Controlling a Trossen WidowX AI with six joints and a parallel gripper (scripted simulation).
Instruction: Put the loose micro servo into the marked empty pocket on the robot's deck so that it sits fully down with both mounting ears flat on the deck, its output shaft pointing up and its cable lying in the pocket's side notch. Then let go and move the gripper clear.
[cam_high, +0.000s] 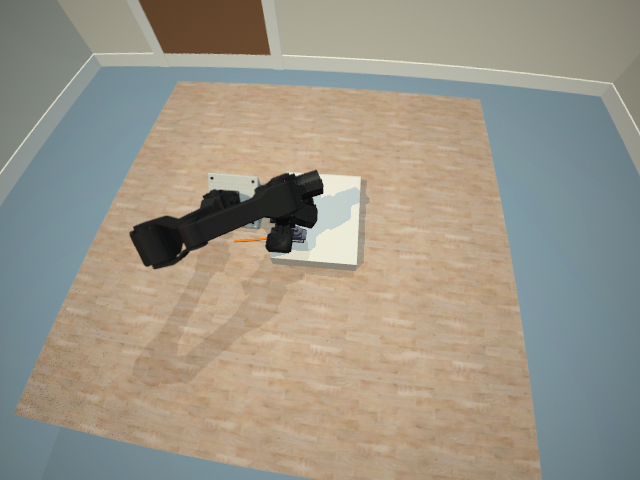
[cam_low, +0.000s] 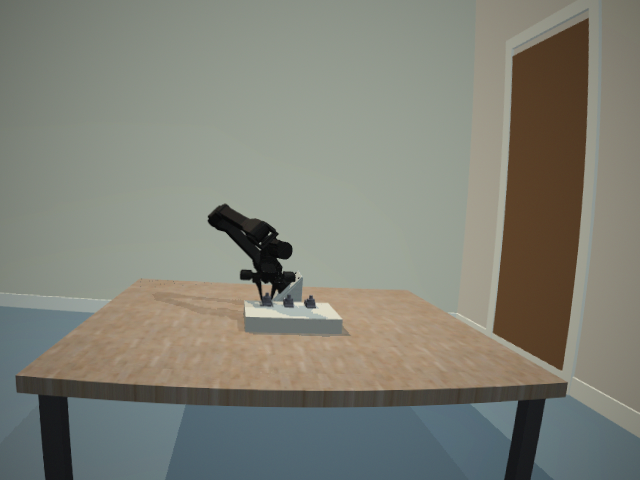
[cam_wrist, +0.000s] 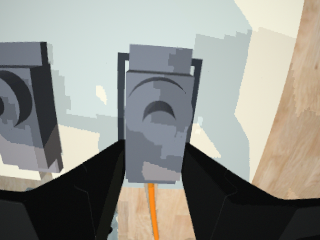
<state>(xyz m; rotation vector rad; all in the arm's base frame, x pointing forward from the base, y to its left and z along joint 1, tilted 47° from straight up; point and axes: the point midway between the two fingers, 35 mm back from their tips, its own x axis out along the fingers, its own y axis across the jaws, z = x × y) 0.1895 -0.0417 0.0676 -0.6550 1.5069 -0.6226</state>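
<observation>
The white deck lies 120 mm ahead of my gripper tip, 80 mm to the left of it and 30 mm below it.
</observation>
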